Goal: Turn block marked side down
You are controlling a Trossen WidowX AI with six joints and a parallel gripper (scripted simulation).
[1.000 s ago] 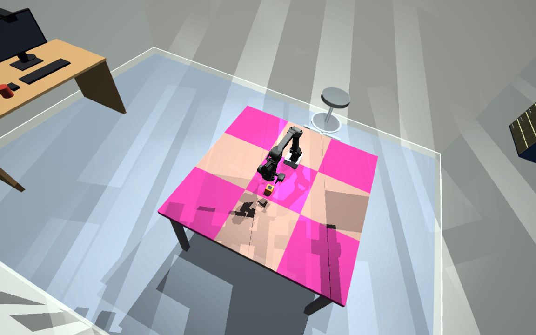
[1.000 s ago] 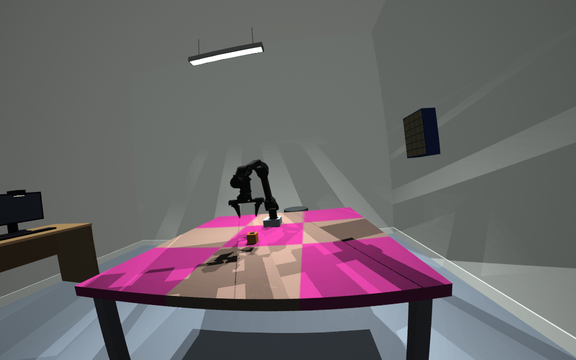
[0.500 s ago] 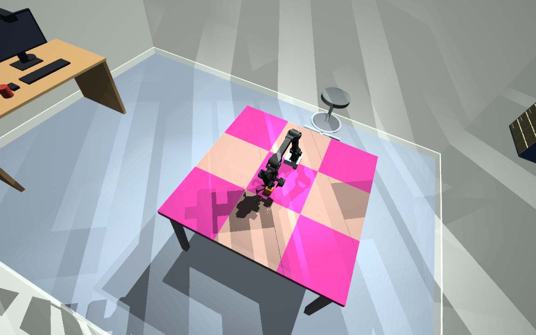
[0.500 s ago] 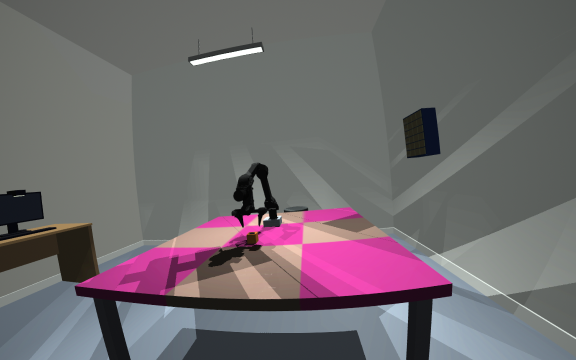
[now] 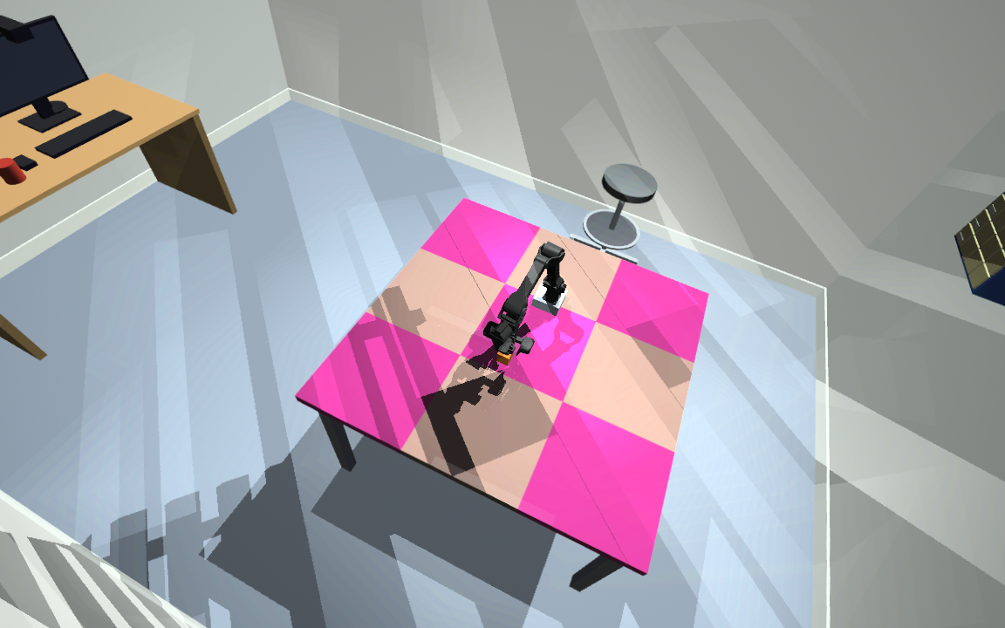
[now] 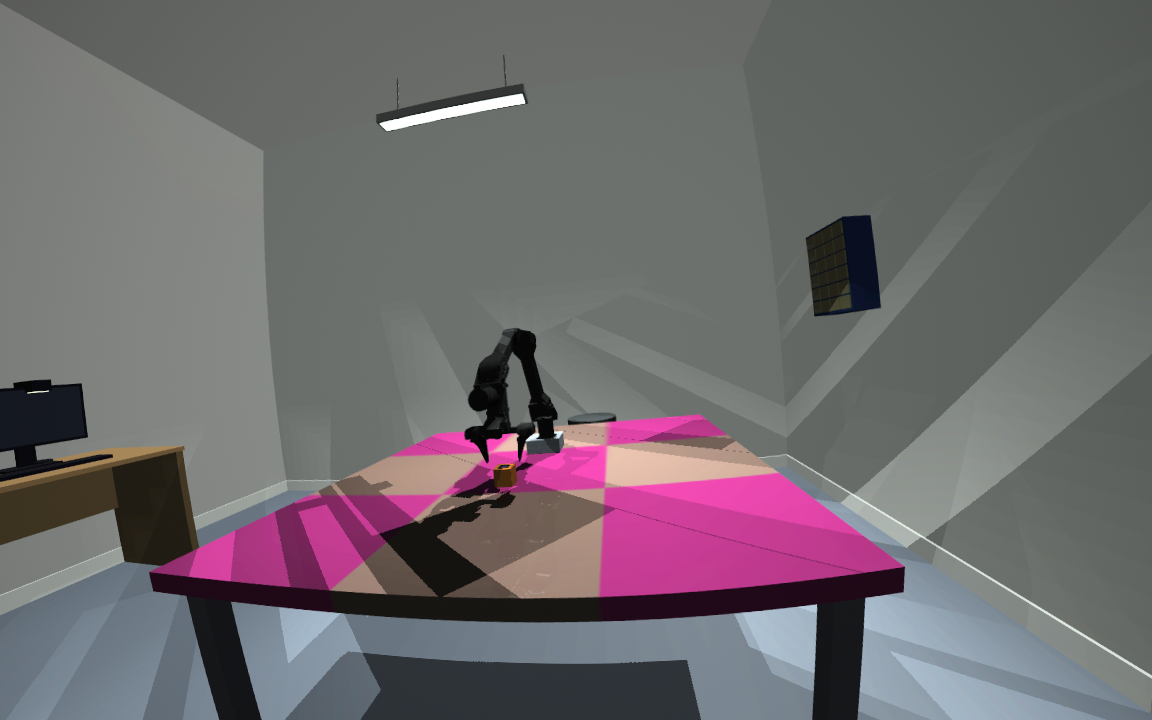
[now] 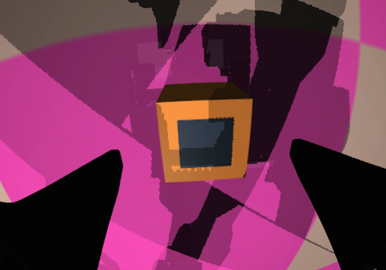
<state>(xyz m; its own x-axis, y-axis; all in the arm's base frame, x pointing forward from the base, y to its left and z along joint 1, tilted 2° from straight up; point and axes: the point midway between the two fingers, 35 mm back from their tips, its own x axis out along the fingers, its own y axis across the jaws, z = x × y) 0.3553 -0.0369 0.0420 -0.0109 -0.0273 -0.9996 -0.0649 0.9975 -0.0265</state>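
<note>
Now: gripper tip 30 mm above the orange block.
</note>
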